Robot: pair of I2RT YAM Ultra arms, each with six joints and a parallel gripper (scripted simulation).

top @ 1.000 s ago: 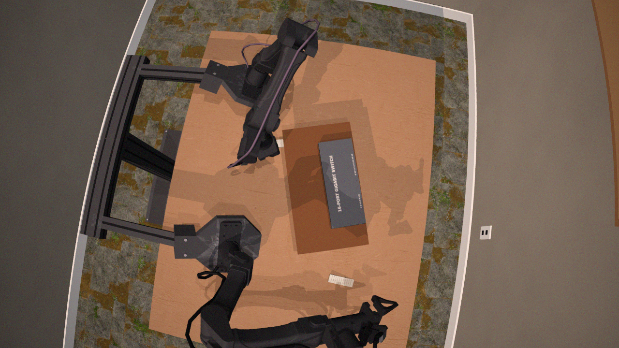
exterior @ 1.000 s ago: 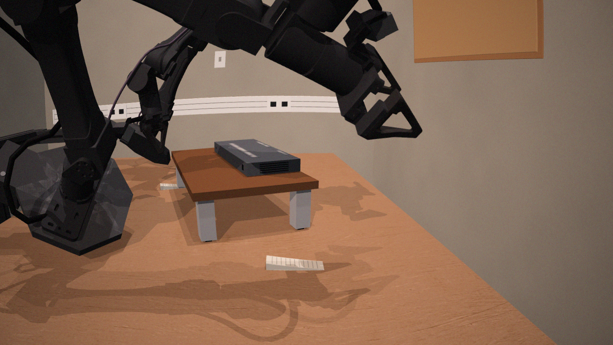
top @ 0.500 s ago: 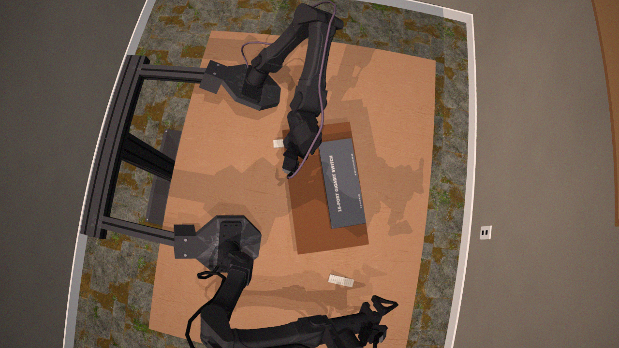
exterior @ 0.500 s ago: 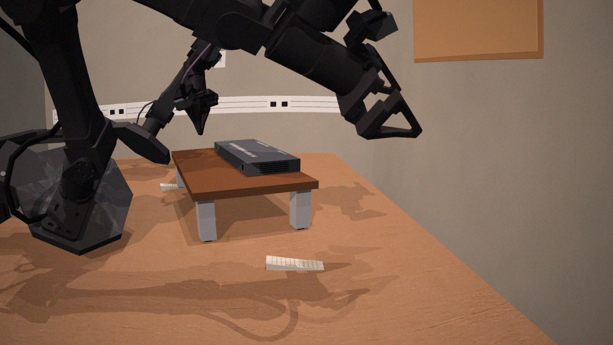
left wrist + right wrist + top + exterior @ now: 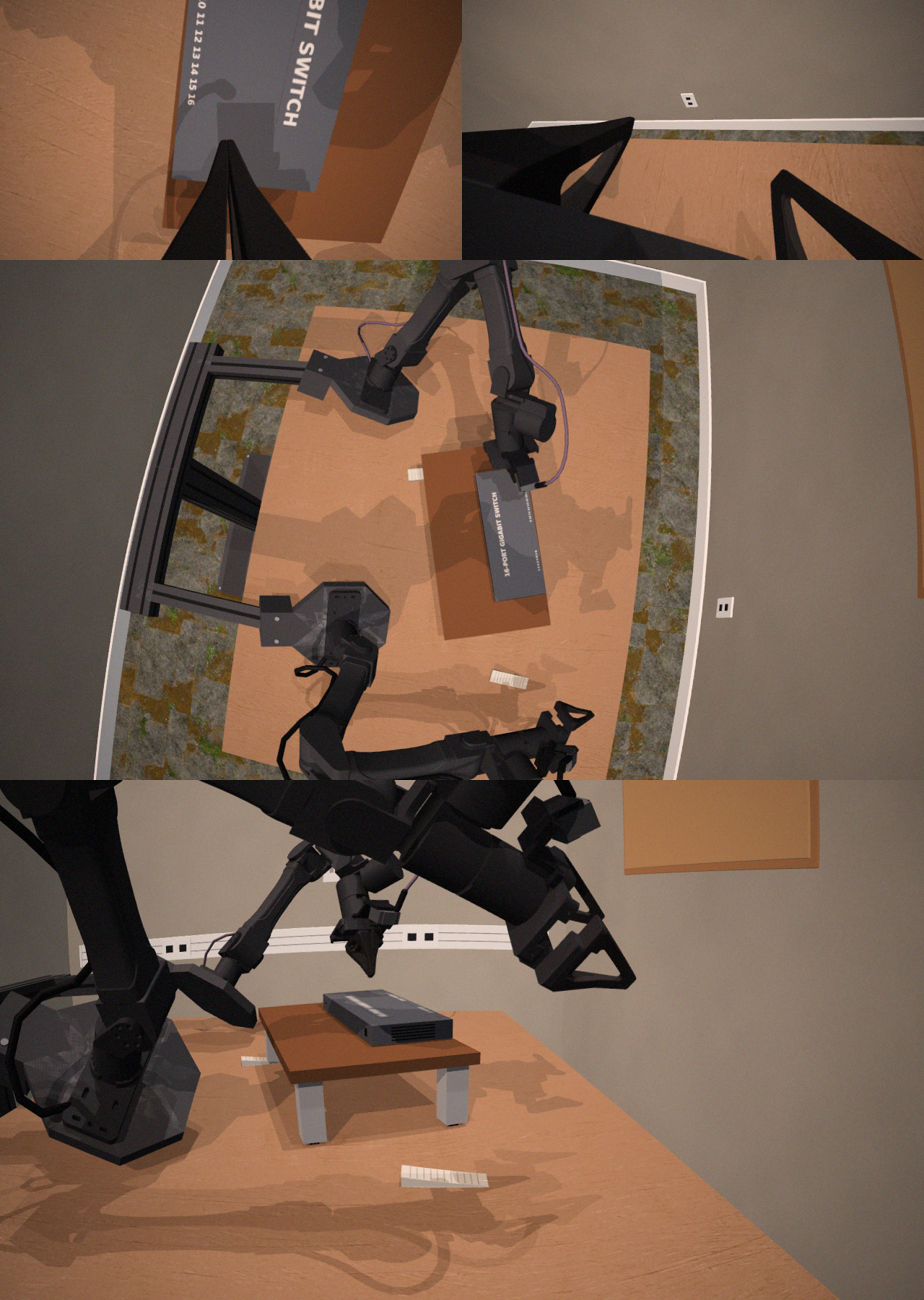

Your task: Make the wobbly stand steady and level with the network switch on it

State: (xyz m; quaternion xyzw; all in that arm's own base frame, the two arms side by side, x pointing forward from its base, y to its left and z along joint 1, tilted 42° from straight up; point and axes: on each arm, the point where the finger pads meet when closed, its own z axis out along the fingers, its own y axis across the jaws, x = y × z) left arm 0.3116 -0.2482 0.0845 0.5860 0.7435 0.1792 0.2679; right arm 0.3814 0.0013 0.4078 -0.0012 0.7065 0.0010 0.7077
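Right now the dark network switch is 11 cm to the right of my left hand, 5 cm below it and 1 cm ahead of it. The rest, counted from my left hand: brown stand: 13 cm to the right, 12 cm below, 5 cm behind; white wedge: 44 cm to the right, 16 cm below, 5 cm ahead.
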